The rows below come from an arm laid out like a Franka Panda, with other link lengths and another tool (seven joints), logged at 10 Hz.
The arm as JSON. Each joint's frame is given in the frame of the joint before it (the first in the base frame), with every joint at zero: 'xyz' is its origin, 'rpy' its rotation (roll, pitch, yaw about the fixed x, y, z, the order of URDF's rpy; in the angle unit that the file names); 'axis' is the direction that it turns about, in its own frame. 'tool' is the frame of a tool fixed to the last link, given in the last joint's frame.
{
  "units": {
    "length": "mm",
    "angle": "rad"
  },
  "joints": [
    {
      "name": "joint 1",
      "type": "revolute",
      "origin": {
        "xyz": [
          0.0,
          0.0,
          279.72
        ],
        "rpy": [
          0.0,
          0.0,
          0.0
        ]
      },
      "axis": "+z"
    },
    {
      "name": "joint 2",
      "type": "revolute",
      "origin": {
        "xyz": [
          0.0,
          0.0,
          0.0
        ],
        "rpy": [
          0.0,
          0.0,
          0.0
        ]
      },
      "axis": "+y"
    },
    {
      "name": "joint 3",
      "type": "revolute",
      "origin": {
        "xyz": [
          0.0,
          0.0,
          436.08
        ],
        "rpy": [
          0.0,
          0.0,
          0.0
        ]
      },
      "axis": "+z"
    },
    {
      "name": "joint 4",
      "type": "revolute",
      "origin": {
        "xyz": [
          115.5,
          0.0,
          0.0
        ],
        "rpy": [
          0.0,
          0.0,
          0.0
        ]
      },
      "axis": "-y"
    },
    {
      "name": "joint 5",
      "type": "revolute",
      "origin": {
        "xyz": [
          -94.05,
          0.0,
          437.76
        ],
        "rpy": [
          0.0,
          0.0,
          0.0
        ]
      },
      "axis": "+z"
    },
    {
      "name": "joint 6",
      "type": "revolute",
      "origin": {
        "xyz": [
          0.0,
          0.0,
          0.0
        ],
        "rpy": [
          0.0,
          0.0,
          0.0
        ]
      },
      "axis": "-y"
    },
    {
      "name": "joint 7",
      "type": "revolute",
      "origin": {
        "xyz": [
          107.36,
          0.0,
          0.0
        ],
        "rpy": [
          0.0,
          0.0,
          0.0
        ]
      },
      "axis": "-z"
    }
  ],
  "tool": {
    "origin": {
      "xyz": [
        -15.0,
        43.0,
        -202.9
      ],
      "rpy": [
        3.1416,
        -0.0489,
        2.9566
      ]
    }
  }
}
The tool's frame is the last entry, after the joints.
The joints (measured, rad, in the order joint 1, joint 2, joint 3, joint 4, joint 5, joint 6, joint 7), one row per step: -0.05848, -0.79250, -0.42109, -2.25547, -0.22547, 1.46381, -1.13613; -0.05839, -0.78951, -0.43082, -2.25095, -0.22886, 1.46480, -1.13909; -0.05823, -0.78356, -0.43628, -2.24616, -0.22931, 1.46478, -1.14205; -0.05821, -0.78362, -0.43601, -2.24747, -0.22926, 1.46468, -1.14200; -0.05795, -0.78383, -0.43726, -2.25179, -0.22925, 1.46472, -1.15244; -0.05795, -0.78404, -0.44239, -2.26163, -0.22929, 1.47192, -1.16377; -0.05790, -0.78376, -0.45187, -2.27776, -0.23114, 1.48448, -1.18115; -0.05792, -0.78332, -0.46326, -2.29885, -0.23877, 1.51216, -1.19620; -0.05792, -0.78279, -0.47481, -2.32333, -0.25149, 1.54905, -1.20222; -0.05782, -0.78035, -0.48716, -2.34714, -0.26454, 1.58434, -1.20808; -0.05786, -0.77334, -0.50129, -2.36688, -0.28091, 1.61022, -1.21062; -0.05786, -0.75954, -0.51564, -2.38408, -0.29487, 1.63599, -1.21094; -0.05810, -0.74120, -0.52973, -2.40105, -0.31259, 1.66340, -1.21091; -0.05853, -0.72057, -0.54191, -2.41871, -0.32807, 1.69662, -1.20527
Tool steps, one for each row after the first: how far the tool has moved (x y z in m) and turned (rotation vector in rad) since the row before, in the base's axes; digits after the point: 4 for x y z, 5 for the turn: -0.0008, -0.0050, 0.0000, 0.00208, -0.00134, -0.00540; 0.0008, -0.0030, 0.0001, 0.00218, 0.00139, -0.00220; 0.0000, 0.0003, -0.0006, 0.00035, 0.00119, 0.00056; -0.0005, -0.0001, -0.0022, 0.00260, 0.00261, 0.01106; -0.0001, -0.0012, -0.0050, 0.00457, 0.00063, 0.01005; -0.0002, -0.0026, -0.0084, 0.00641, 0.00159, 0.01449; 0.0017, -0.0045, -0.0105, -0.00158, -0.00551, 0.01110; 0.0028, -0.0050, -0.0117, -0.00865, -0.00811, 0.00286; 0.0027, -0.0050, -0.0121, -0.00785, -0.00528, 0.00285; 0.0014, -0.0058, -0.0121, -0.00722, 0.00582, -0.00163; 0.0029, -0.0057, -0.0125, -0.00539, 0.00969, -0.00432; 0.0034, -0.0063, -0.0134, -0.00945, 0.01398, -0.00371; 0.0050, -0.0052, -0.0137, -0.01078, 0.01095, -0.00754
